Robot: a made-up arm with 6 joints. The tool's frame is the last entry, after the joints.
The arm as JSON. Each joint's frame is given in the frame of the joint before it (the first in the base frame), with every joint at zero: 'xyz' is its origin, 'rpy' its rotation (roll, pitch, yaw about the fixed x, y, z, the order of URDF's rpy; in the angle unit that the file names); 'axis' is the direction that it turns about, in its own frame. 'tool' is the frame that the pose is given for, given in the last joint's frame.
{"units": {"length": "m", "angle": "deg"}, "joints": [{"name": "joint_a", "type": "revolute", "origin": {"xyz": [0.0, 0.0, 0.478], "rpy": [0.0, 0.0, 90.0]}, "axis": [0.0, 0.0, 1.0]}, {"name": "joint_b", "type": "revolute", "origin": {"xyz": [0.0, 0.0, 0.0], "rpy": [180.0, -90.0, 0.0]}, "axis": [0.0, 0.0, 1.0]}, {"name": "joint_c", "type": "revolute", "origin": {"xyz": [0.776, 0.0, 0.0], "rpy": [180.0, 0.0, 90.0]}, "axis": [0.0, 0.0, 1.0]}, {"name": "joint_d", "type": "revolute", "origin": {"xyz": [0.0, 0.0, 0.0], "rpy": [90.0, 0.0, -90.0]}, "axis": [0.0, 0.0, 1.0]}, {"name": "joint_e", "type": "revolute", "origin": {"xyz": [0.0, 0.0, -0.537], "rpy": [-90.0, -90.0, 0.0]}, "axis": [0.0, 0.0, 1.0]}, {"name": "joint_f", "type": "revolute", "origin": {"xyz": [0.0, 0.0, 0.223], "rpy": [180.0, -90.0, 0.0]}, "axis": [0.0, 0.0, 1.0]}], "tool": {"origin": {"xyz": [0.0, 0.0, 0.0], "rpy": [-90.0, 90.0, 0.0]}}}
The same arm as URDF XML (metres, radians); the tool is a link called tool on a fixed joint. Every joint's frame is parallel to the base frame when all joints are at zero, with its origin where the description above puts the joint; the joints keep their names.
<robot name="arm">
<joint name="joint_a" type="continuous"><parent link="base"/><child link="link1"/><origin xyz="0 0 0.478" rpy="0 0 0"/><axis xyz="0 0 1"/></joint>
<joint name="joint_b" type="continuous"><parent link="link1"/><child link="link2"/><origin xyz="0 0 0" rpy="0 0 0"/><axis xyz="0 1 0"/></joint>
<joint name="joint_c" type="continuous"><parent link="link2"/><child link="link3"/><origin xyz="0 0 0.776" rpy="0 0 0"/><axis xyz="0 -1 0"/></joint>
<joint name="joint_d" type="continuous"><parent link="link3"/><child link="link4"/><origin xyz="0 0 0" rpy="0 0 0"/><axis xyz="-1 0 0"/></joint>
<joint name="joint_e" type="continuous"><parent link="link4"/><child link="link5"/><origin xyz="0.537 0 0" rpy="0 0 0"/><axis xyz="0 -1 0"/></joint>
<joint name="joint_f" type="continuous"><parent link="link5"/><child link="link6"/><origin xyz="0 -0.223 0" rpy="0 0 0"/><axis xyz="-1 0 0"/></joint>
<joint name="tool_fixed" type="fixed"><parent link="link6"/><child link="tool"/><origin xyz="0 0 0" rpy="0 0 0"/></joint>
<link name="base"/>
<link name="link1"/>
<link name="link2"/>
<link name="link3"/>
<link name="link4"/>
<link name="link5"/>
<link name="link6"/>
<link name="tool"/>
</robot>

